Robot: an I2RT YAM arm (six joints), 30 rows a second.
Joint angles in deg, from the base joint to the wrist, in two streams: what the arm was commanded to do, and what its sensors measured. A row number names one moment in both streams.
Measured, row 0: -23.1 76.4 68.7 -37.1 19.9 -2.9
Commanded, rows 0 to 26: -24.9 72.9 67.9 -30.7 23.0 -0.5; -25.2 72.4 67.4 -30.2 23.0 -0.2; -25.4 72.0 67.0 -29.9 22.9 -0.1; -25.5 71.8 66.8 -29.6 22.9 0.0; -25.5 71.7 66.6 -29.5 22.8 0.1; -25.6 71.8 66.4 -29.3 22.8 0.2; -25.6 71.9 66.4 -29.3 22.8 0.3; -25.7 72.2 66.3 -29.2 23.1 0.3; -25.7 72.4 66.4 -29.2 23.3 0.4; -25.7 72.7 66.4 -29.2 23.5 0.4; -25.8 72.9 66.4 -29.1 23.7 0.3; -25.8 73.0 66.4 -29.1 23.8 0.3; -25.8 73.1 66.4 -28.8 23.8 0.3; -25.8 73.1 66.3 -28.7 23.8 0.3; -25.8 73.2 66.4 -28.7 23.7 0.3; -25.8 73.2 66.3 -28.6 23.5 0.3; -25.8 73.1 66.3 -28.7 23.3 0.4; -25.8 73.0 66.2 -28.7 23.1 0.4; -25.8 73.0 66.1 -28.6 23.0 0.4; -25.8 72.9 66.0 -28.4 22.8 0.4; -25.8 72.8 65.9 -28.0 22.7 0.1; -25.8 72.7 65.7 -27.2 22.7 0.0; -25.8 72.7 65.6 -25.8 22.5 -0.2; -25.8 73.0 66.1 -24.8 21.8 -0.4; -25.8 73.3 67.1 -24.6 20.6 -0.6; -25.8 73.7 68.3 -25.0 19.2 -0.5; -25.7 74.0 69.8 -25.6 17.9 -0.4
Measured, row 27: -25.2 73.7 64.9 -32.1 19.2 -1.0
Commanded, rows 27 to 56: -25.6 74.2 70.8 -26.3 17.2 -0.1; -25.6 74.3 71.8 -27.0 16.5 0.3; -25.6 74.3 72.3 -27.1 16.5 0.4; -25.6 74.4 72.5 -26.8 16.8 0.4; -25.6 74.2 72.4 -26.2 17.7 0.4; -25.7 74.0 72.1 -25.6 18.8 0.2; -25.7 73.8 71.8 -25.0 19.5 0.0; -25.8 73.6 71.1 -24.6 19.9 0.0; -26.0 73.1 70.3 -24.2 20.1 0.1; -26.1 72.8 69.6 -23.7 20.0 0.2; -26.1 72.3 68.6 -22.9 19.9 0.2; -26.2 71.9 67.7 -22.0 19.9 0.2; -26.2 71.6 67.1 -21.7 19.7 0.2; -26.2 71.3 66.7 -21.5 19.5 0.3; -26.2 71.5 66.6 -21.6 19.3 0.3; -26.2 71.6 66.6 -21.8 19.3 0.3; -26.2 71.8 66.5 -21.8 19.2 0.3; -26.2 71.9 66.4 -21.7 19.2 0.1; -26.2 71.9 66.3 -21.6 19.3 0.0; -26.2 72.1 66.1 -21.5 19.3 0.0; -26.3 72.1 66.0 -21.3 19.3 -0.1; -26.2 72.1 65.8 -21.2 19.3 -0.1; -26.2 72.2 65.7 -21.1 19.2 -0.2; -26.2 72.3 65.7 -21.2 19.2 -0.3; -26.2 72.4 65.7 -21.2 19.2 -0.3; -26.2 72.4 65.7 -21.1 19.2 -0.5; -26.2 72.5 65.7 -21.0 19.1 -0.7; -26.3 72.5 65.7 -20.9 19.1 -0.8; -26.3 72.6 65.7 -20.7 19.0 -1.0; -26.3 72.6 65.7 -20.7 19.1 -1.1
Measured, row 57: -25.7 73.7 64.7 -25.7 17.5 -0.6
